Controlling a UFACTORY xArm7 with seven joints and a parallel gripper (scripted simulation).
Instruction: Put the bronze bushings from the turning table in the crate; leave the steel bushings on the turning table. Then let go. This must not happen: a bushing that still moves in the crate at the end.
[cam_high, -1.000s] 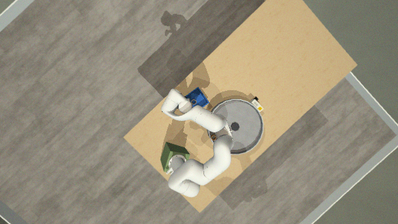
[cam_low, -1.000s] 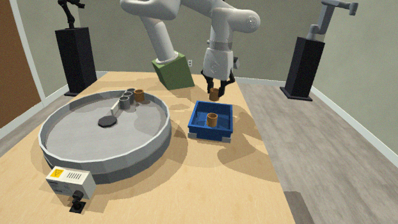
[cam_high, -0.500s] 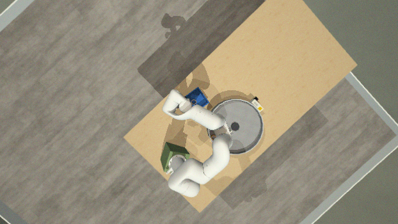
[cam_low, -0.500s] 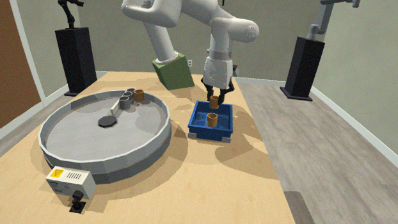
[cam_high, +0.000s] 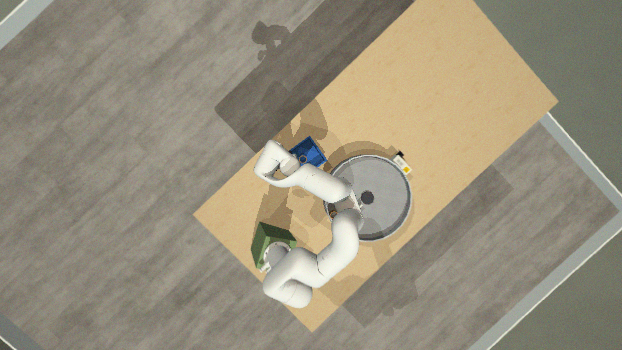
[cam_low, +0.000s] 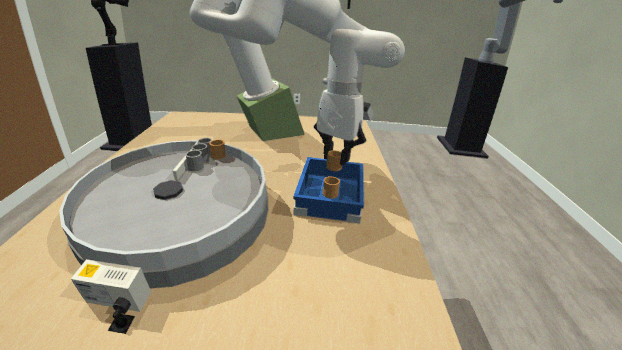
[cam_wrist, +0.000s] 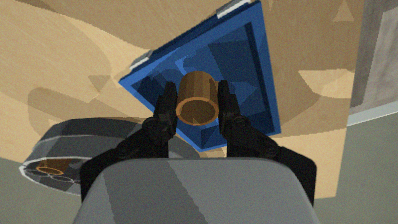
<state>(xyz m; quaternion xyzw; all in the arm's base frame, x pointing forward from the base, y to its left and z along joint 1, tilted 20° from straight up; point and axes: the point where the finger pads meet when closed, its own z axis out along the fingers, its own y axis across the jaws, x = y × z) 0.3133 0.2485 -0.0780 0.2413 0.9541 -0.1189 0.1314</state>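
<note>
Now: the blue crate 60 mm below my hand, 60 mm ahead of it and 10 mm to the right of it. From my hand the other things lie so: grey turning table (350 mm to the right, 180 mm ahead, 40 mm below).
</note>
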